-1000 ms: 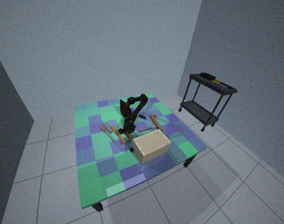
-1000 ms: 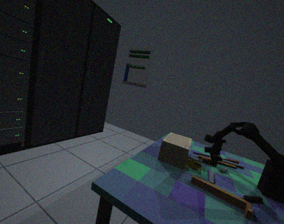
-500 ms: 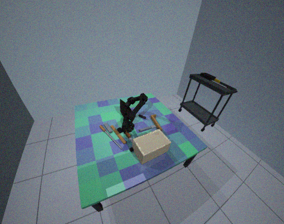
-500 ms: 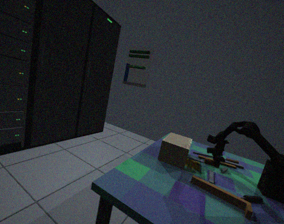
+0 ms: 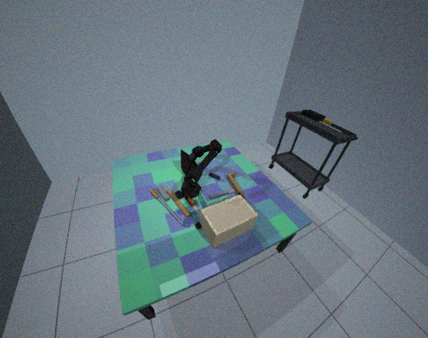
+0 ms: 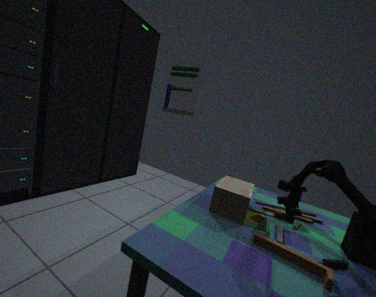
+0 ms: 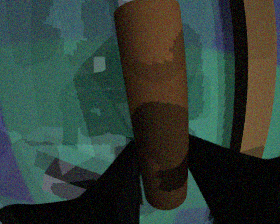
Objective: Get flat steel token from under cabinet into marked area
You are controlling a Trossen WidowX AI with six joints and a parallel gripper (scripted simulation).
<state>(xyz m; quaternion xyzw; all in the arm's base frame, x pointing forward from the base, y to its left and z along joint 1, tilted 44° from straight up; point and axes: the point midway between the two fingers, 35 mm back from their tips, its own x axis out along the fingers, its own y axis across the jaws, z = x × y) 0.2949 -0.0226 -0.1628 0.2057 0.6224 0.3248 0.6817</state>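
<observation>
Right now my gripper tip is 50 mm to the right of the short grey piece and 50 mm past it. The rest, counted from my gripper tip: yellow marked patch 170 mm ahead, 140 mm to the left, 10 mm below; flat grey bar 160 mm to the right, 130 mm behind; wooden stick 80 mm to the right.
</observation>
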